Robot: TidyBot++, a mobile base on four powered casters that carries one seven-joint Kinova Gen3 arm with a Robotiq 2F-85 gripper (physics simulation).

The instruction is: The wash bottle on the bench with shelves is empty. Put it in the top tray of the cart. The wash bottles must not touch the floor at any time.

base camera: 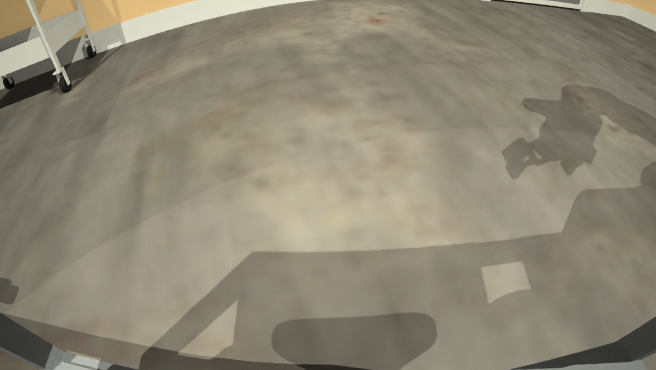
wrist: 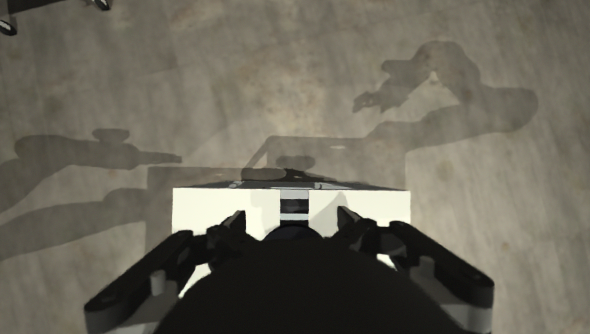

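A white cart stands at the far left in the base camera view; part of a low tray, its posts and black casters show. Its top tray is out of view. Two casters, one of them a dark caster, show at the top left of the wrist view. My gripper is open, with nothing between its fingers, above the white top of my own base. The gripper does not show in the base camera view. The wash bottle and the bench with shelves cannot be made out in either view.
An orange wall with a white baseboard runs behind the cart. A white-edged structure shows partly at the top right of the base camera view. Shadows of my arm and base lie on the grey-brown floor.
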